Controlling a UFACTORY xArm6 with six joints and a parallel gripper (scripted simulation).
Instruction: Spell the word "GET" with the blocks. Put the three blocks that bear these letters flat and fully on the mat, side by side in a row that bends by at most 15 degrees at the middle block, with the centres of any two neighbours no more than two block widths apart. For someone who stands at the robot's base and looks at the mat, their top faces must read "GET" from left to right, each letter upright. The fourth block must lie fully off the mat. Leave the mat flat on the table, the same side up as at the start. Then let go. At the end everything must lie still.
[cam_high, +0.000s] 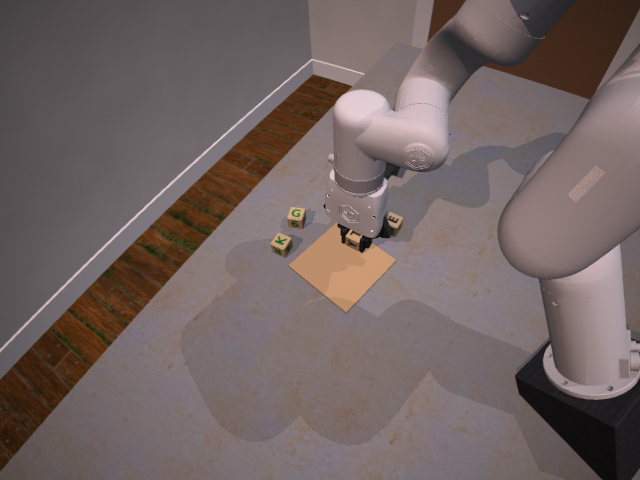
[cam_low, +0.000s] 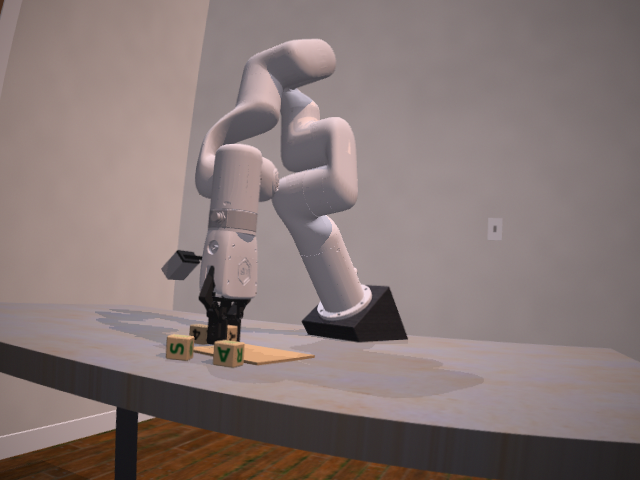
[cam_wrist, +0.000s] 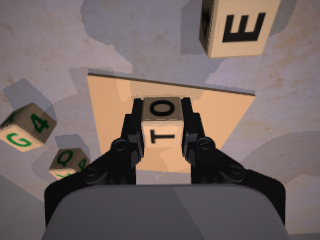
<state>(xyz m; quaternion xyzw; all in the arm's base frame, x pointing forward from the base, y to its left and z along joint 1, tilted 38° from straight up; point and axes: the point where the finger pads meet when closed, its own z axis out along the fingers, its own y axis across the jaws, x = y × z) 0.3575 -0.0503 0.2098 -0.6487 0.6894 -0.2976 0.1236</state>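
Now: the T block 10 mm below my hand. From my hand the other things lie so: G block: 130 mm ahead, 20 mm below, 10 mm to the right; tan mat: 50 mm to the left, 30 mm below, 10 mm ahead; E block: 60 mm to the right, 50 mm behind, 20 mm below.
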